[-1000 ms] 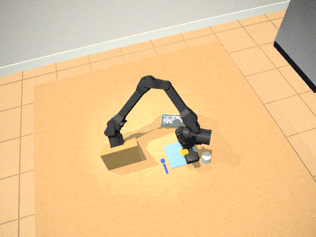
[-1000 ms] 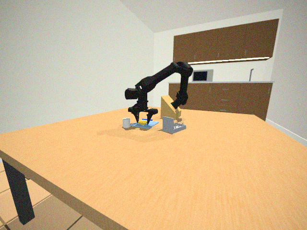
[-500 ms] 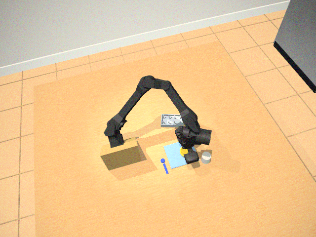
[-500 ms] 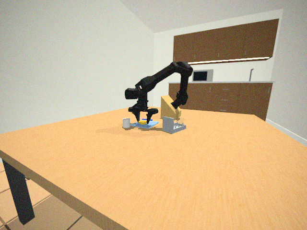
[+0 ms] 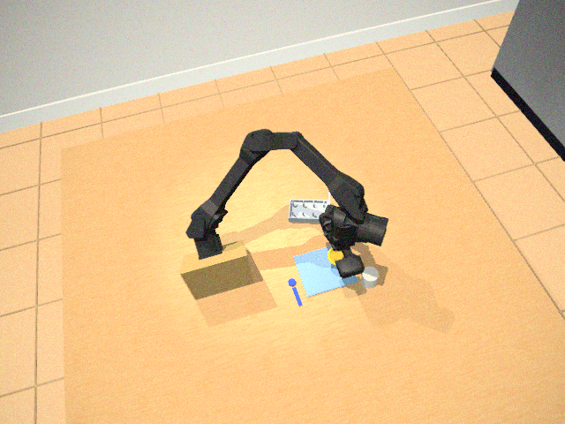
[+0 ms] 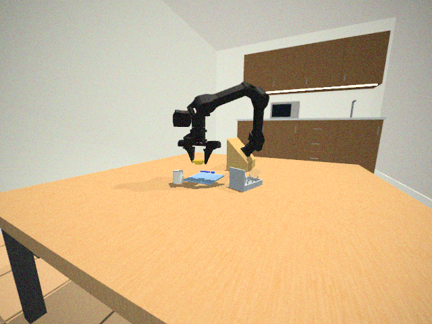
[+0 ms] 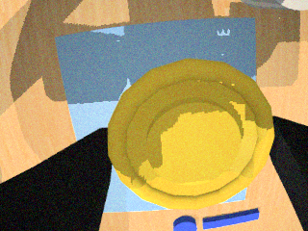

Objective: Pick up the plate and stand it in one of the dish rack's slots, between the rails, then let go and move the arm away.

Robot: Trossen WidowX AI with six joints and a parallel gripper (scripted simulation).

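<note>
Now: gripper tip 1 cm past the grey dish rack, 21 cm to the right of it and 5 cm above it. Also, from my gripper tip: light blue mat: 3 cm behind, 1 cm to the left, 7 cm below; then white cup: 7 cm ahead, 6 cm to the right, 5 cm below; then yellow plate: 1 cm above.
</note>
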